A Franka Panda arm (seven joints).
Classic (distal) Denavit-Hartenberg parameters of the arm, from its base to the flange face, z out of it. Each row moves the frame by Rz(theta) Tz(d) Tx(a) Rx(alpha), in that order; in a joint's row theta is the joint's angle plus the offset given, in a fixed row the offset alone. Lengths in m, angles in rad.
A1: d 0.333, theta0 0, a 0, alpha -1.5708
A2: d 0, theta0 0, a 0, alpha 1.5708
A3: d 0.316, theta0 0, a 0.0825, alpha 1.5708
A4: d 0, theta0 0, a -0.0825, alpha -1.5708
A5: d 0.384, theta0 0, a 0, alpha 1.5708
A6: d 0, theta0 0, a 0.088, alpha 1.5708
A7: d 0.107, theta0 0, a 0, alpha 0
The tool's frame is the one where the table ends.
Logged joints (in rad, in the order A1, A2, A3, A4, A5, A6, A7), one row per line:
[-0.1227 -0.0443 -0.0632 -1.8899 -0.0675 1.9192 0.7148]
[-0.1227 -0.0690 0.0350 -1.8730 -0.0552 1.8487 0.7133]
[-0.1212 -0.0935 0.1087 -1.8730 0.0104 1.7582 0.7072]
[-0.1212 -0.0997 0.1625 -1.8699 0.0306 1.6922 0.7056]
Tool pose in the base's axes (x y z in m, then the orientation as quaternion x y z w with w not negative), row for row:
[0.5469 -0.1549 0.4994 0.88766 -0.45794 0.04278 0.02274]
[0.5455 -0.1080 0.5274 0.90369 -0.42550 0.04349 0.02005]
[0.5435 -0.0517 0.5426 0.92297 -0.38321 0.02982 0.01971]
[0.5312 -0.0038 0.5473 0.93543 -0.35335 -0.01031 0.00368]
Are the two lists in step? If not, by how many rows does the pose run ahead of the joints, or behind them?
The pose runs 1 row behind the joints: the pose in row i belongs to the joints in row i - 1.
